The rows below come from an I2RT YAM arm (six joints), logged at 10 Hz.
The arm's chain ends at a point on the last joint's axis. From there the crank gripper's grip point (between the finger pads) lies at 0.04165 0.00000 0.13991 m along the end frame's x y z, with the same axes.
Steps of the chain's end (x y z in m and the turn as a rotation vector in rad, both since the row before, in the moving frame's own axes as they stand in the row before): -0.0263, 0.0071, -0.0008, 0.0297, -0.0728, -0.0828; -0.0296, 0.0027, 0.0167, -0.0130, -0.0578, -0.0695; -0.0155, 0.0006, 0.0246, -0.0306, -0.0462, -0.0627; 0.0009, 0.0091, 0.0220, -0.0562, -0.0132, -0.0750; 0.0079, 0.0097, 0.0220, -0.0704, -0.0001, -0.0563; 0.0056, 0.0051, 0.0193, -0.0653, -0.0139, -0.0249; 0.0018, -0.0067, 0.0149, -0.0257, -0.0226, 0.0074; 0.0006, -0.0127, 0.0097, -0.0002, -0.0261, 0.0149; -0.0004, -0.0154, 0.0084, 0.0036, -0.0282, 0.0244; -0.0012, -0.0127, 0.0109, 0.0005, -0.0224, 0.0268
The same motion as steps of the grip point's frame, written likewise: -0.0369, -0.0001, 0.0017, 0.0297, -0.0728, -0.0828; -0.0378, 0.0019, 0.0189, -0.0130, -0.0578, -0.0695; -0.0219, 0.0025, 0.0263, -0.0306, -0.0462, -0.0627; -0.0008, 0.0139, 0.0224, -0.0562, -0.0132, -0.0750; 0.0081, 0.0172, 0.0217, -0.0704, -0.0001, -0.0563; 0.0038, 0.0132, 0.0196, -0.0653, -0.0139, -0.0249; -0.0014, -0.0028, 0.0158, -0.0257, -0.0226, 0.0074; -0.0031, -0.0121, 0.0107, -0.0002, -0.0261, 0.0149; -0.0044, -0.0149, 0.0095, 0.0036, -0.0282, 0.0244; -0.0044, -0.0117, 0.0118, 0.0005, -0.0224, 0.0268
